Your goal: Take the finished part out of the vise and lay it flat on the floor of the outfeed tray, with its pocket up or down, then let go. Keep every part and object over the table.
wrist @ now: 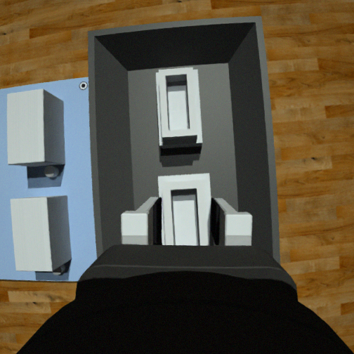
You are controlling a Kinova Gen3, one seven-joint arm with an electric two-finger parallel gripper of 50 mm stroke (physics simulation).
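Note:
A light grey finished part (203, 200) with a rectangular pocket facing up is between the two fingers at the lower middle of the wrist view. My gripper (185, 213) is shut on its long sides. The part is over the near half of the dark grey outfeed tray (112, 150); its near end is hidden behind the gripper body, and its height above the tray floor is hard to tell. Another light grey part (196, 107) lies in the far half of the tray, pocket up, apart from the held one. The vise cannot be made out.
A light blue board (80, 150) adjoins the tray's left wall. Two pale blocks (26, 127) (31, 234) stand on it, each with a small round grey piece at its lower right. The tray's walls rise on the left, far and right sides. The wooden table (315, 125) shows around them.

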